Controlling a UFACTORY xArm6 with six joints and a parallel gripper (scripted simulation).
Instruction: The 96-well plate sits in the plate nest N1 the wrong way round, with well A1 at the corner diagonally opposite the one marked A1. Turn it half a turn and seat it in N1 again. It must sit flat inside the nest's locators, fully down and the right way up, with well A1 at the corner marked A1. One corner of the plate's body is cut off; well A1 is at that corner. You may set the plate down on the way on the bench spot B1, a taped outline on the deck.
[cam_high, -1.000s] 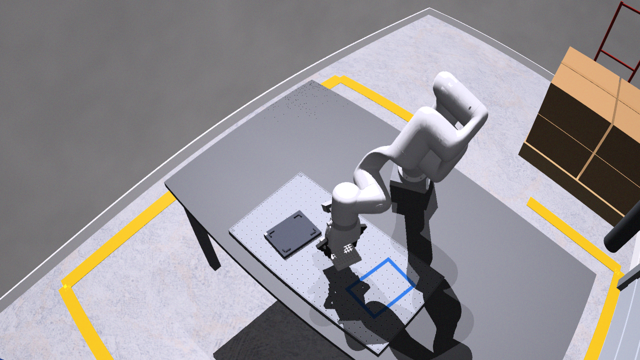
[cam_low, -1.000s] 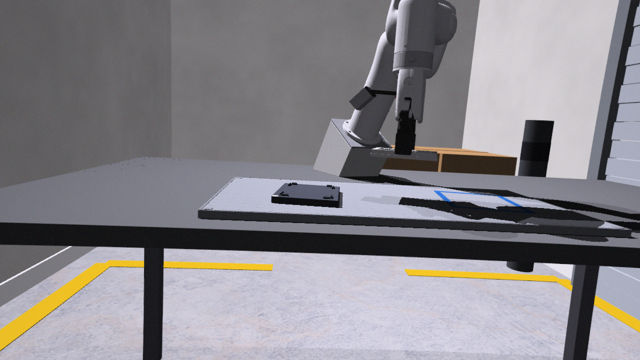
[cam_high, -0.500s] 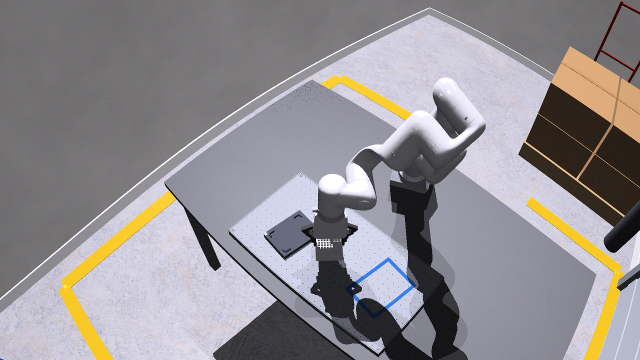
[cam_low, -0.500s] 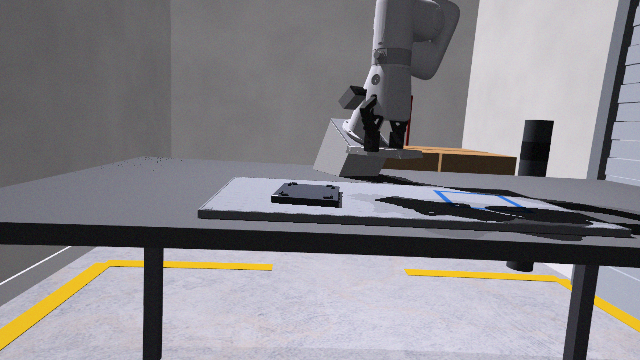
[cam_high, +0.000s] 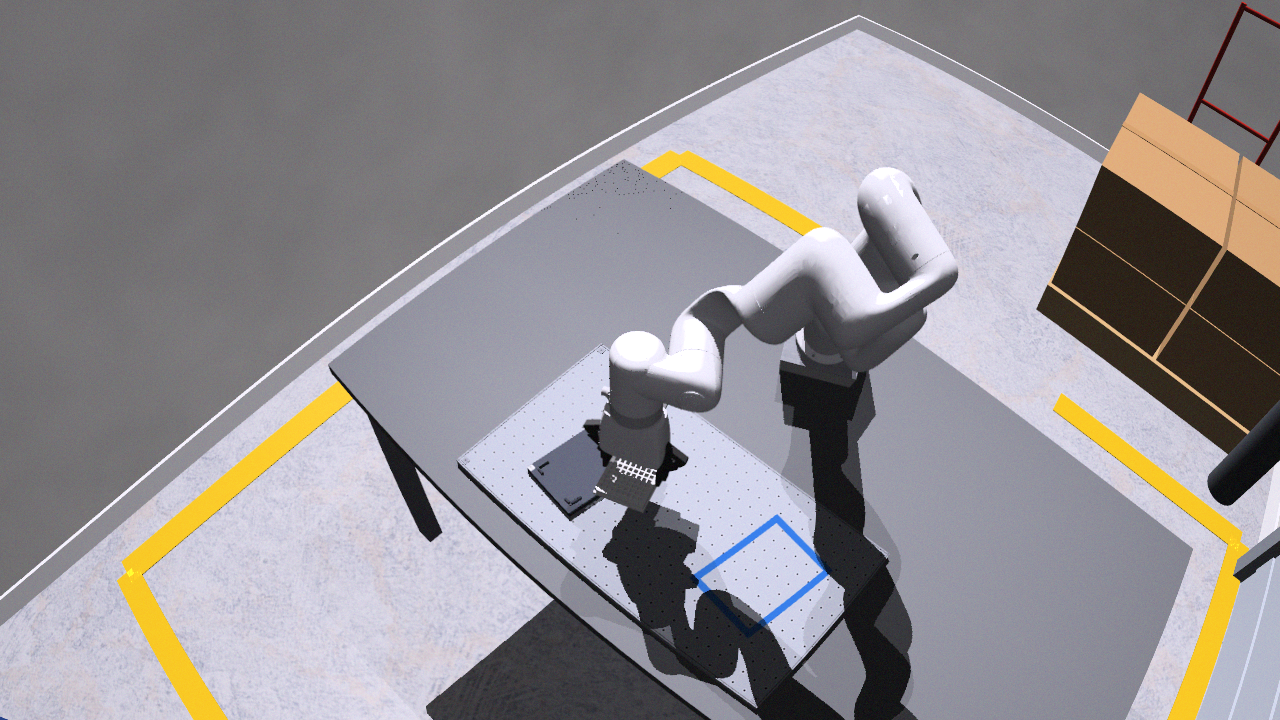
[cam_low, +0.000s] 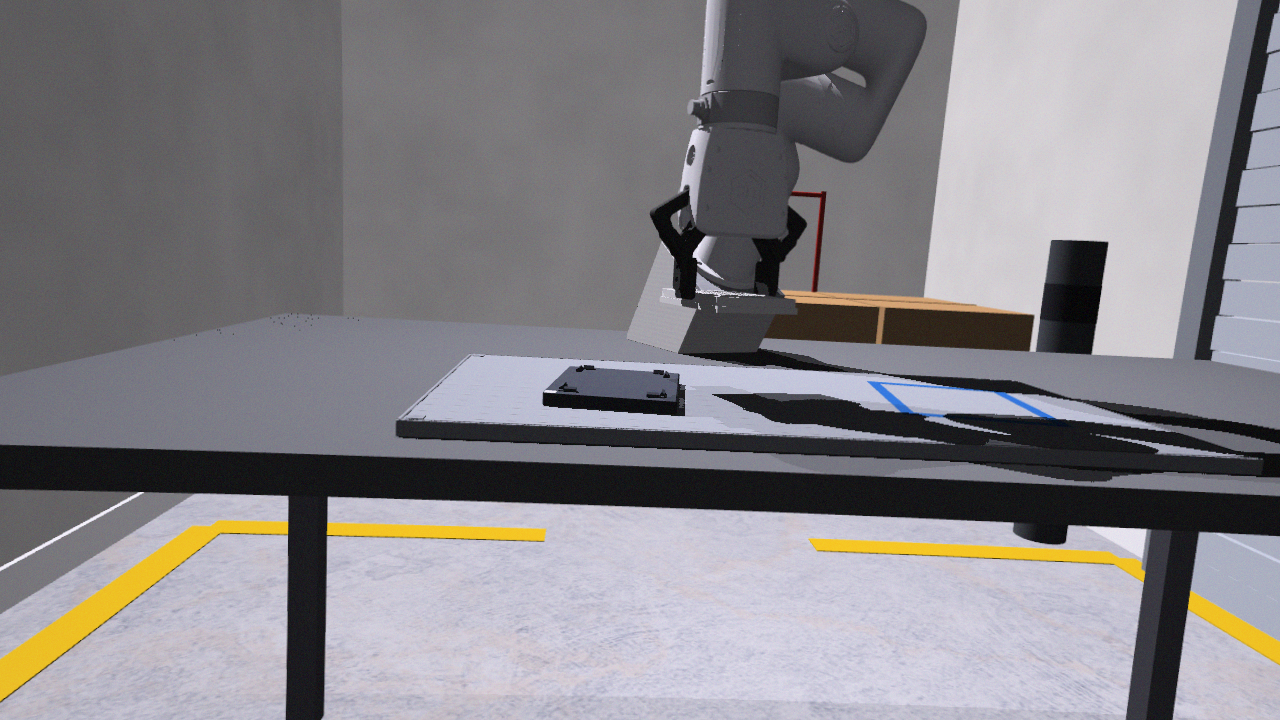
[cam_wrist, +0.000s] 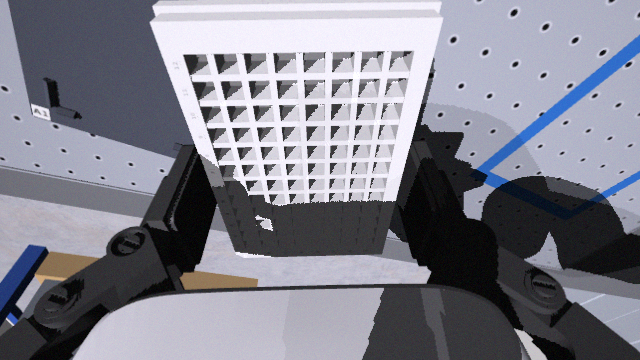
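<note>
My hand is 1 cm short of the plate nest N1, 10 cm to the left of it and 10 cm above it. The rest, counted from my hand: A1 label 7 cm ahead, 17 cm to the right, 10 cm below; white 96-well plate 1 cm below.
</note>
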